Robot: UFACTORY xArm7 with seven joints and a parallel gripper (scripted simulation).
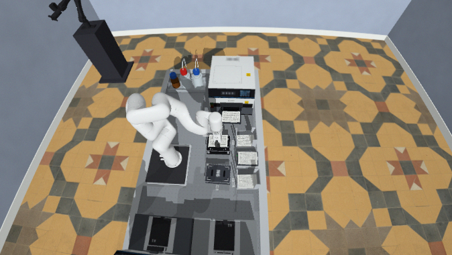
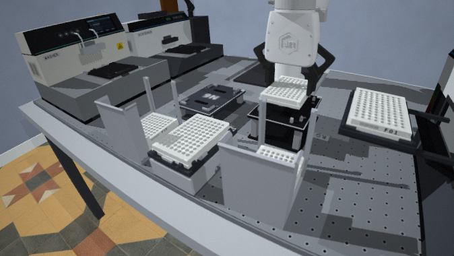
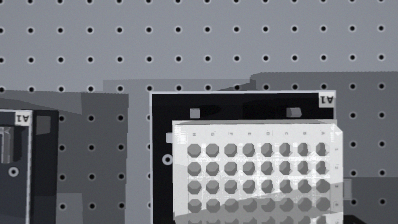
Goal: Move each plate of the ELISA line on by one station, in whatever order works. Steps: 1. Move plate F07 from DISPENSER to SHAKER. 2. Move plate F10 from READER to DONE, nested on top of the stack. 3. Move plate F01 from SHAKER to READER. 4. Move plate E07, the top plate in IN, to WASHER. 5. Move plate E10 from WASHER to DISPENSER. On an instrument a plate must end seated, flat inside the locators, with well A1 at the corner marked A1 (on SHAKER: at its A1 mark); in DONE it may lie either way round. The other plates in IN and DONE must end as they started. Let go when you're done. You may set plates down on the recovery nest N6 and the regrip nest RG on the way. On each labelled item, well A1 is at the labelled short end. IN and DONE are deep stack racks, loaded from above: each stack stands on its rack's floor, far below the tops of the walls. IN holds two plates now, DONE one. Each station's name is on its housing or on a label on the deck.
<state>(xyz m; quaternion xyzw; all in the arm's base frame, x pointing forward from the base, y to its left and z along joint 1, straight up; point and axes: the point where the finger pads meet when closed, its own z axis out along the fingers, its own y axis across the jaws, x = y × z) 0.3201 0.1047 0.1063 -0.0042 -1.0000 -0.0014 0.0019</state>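
The RG nest is 5 cm below my hand. From my hand the other things lie so: washer (6 cm ahead, 83 cm to the right, 1 cm below); dispenser (31 cm behind, 76 cm to the right, 2 cm below).
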